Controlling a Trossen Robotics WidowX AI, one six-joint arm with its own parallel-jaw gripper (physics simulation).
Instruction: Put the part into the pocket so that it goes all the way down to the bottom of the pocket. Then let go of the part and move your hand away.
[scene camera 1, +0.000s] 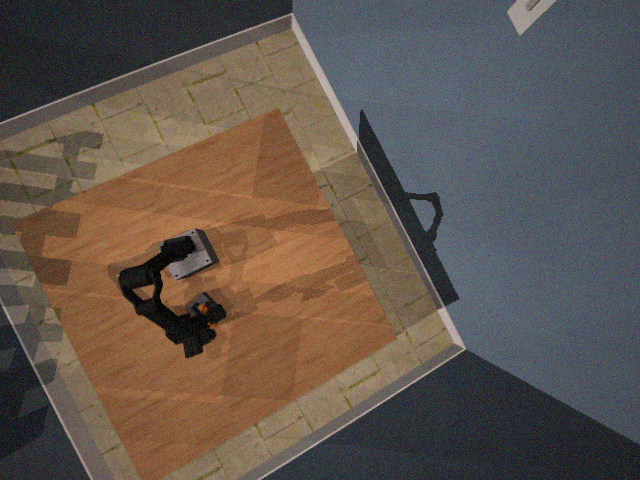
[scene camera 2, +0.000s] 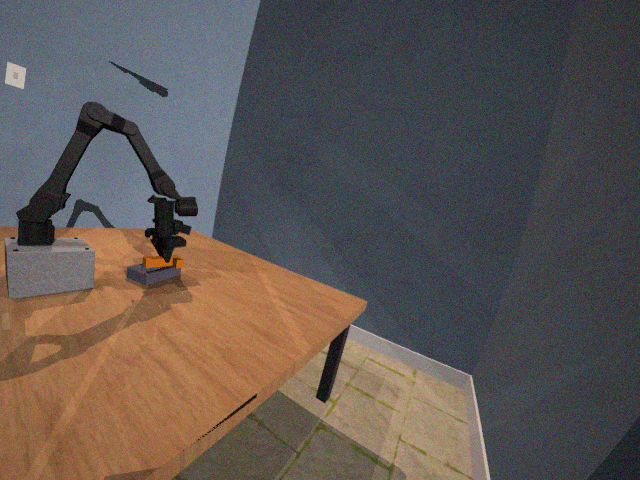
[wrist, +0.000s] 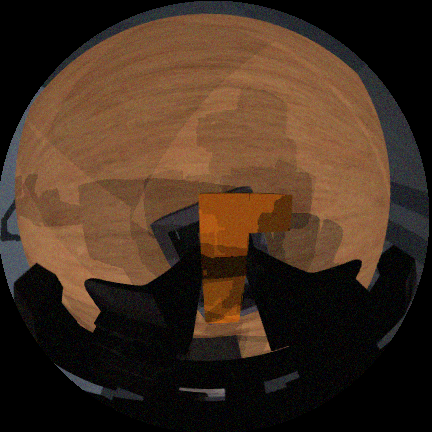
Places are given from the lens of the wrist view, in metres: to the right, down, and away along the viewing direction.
my gripper (wrist: 221, 249): 0.01, 0.03, 0.10
orange L-shaped block (wrist: 225, 218): 0.01, 0.00, 0.08
grey pocket block (wrist: 177, 233): -0.04, 0.02, 0.14
The marked spots on the grey pocket block and the orange L-shaped block are 0.07 m apart.
